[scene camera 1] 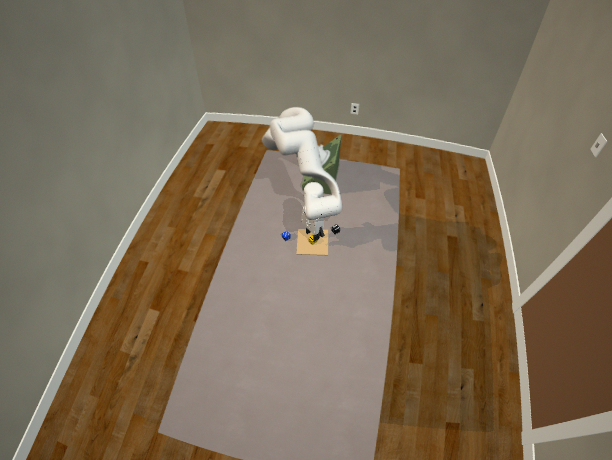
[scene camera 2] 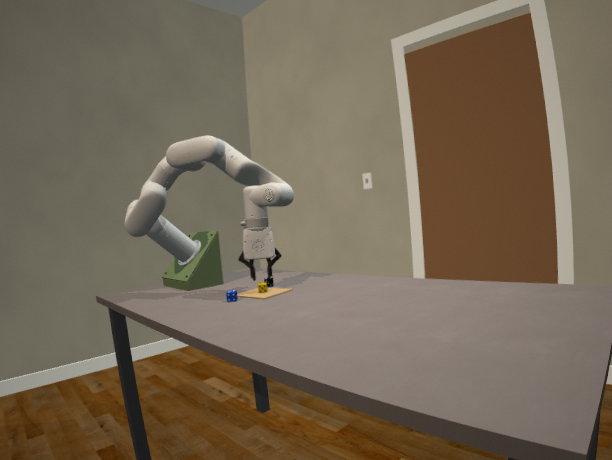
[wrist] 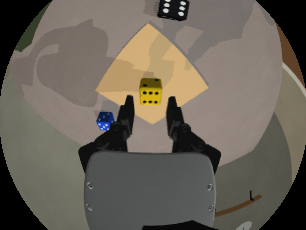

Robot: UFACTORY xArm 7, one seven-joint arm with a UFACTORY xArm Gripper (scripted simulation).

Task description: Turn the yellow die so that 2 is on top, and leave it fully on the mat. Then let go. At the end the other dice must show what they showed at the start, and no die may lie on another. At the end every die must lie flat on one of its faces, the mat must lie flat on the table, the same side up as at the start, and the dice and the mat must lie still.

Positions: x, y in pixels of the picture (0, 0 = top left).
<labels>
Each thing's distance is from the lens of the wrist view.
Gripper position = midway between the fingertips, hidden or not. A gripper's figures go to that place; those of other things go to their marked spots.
gripper (wrist: 150, 104): 14 cm
tan mat (wrist: 149, 54): 15 cm
</labels>
